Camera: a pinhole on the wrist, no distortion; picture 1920 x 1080 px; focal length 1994.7 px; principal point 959.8 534.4 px. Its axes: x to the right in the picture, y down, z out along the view. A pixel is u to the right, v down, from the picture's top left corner.
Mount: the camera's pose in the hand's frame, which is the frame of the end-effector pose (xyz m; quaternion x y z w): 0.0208 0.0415 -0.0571 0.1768 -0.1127 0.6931 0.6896
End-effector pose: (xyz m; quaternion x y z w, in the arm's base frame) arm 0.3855 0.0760 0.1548 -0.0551 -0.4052 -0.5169 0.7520
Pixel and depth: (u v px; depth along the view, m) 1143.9 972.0 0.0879
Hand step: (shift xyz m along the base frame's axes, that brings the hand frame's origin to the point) -0.0032 0.0131 0.0295
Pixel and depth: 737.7 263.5 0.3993
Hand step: -0.2718 -0.0103 0.2097
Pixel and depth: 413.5 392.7 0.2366
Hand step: -0.1568 -0.0281 0.0882
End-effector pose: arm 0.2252 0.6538 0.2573 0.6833 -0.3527 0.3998 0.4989
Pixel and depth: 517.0 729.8 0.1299
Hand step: 0.0510 -0.0413 -0.0068
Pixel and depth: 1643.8 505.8 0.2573
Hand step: 0.0452 -0.2139 0.0128
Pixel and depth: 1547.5 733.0 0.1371
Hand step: 0.0047 -0.0898 0.0118
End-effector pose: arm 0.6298 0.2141 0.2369 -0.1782 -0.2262 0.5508 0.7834
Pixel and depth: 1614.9 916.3 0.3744
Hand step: -0.1937 -0.0034 0.2797
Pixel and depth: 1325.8 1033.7 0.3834
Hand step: -0.1539 -0.0437 0.2946
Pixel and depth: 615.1 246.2 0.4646
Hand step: 0.0256 0.0595 0.4087
